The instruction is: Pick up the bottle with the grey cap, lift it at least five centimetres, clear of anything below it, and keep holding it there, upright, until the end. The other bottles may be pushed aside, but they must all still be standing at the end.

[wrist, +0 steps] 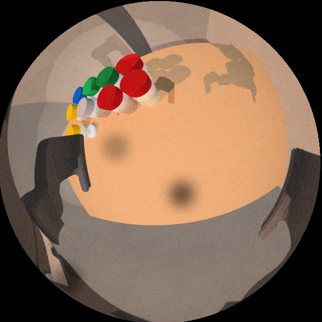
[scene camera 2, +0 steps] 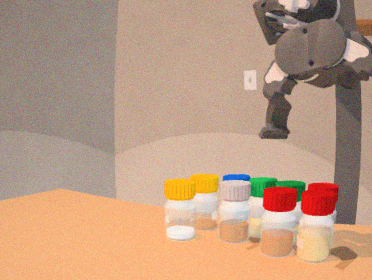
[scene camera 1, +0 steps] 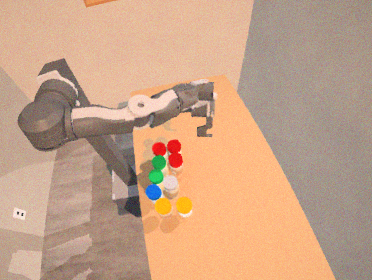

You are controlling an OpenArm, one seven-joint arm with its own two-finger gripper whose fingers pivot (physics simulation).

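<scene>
The grey-capped bottle (scene camera 1: 170,184) (scene camera 2: 234,212) (wrist: 86,107) stands upright on the table, with brown contents low inside. In scene camera 1 it is beside the blue-capped bottle (scene camera 1: 153,192) and a green-capped bottle (scene camera 1: 156,176), between a red-capped bottle (scene camera 1: 175,160) and a yellow-capped bottle (scene camera 1: 184,205). My gripper (scene camera 1: 207,112) (wrist: 158,181) is open and empty, raised above the table and off to the side of the group, past the red caps. In the wrist view the bottles lie toward the upper left, beyond the left finger.
Other bottles stand close together: a second yellow-capped one (scene camera 2: 204,183), a second green-capped one (scene camera 1: 159,162) and more red-capped ones (scene camera 1: 174,146) (scene camera 1: 159,149), these nearest my arm. The table (scene camera 1: 240,200) has its left edge close to the blue-capped bottle.
</scene>
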